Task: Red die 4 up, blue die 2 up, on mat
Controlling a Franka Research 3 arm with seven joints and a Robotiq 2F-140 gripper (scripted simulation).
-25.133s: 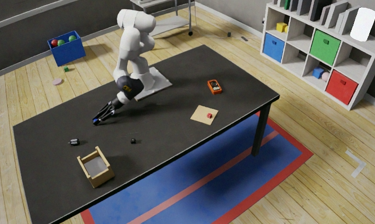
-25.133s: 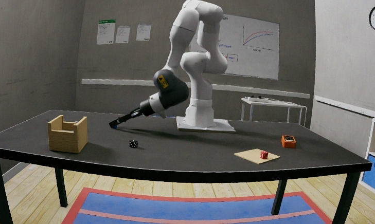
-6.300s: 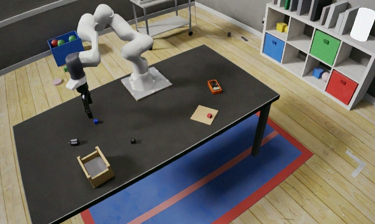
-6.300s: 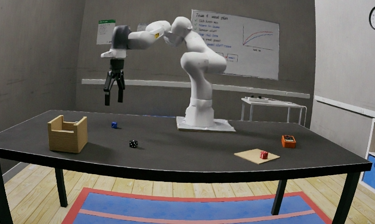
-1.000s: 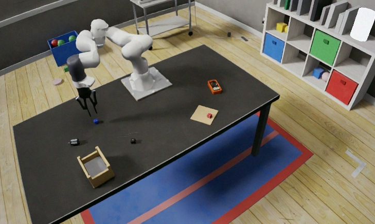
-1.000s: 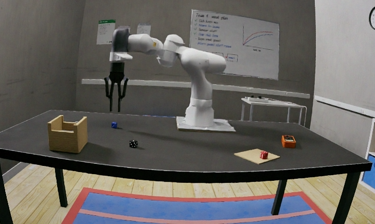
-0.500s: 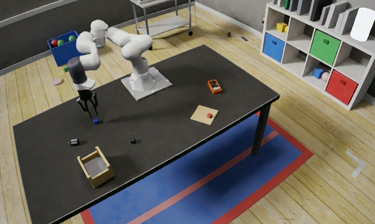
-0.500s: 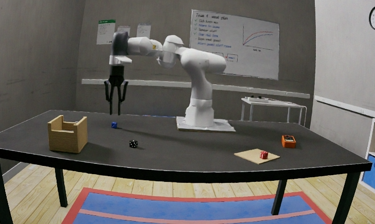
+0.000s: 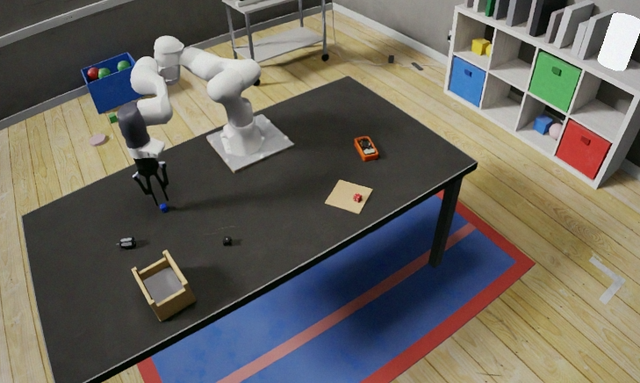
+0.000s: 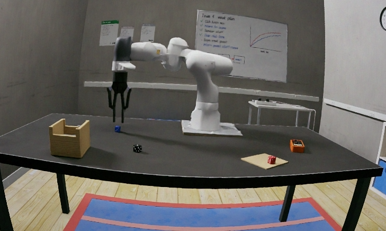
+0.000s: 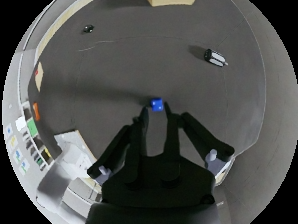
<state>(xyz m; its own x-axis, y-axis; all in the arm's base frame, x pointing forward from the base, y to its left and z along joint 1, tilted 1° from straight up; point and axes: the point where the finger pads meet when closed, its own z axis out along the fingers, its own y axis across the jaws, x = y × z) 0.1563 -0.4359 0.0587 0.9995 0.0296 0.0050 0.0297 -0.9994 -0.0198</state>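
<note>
The blue die is 7 cm below my hand. The rest, counted from my hand: dark object (19 cm to the right, 10 cm ahead, 6 cm below); then black die (30 cm ahead, 15 cm to the left, 7 cm below); then wooden box (39 cm ahead, 12 cm to the right, 3 cm below).
</note>
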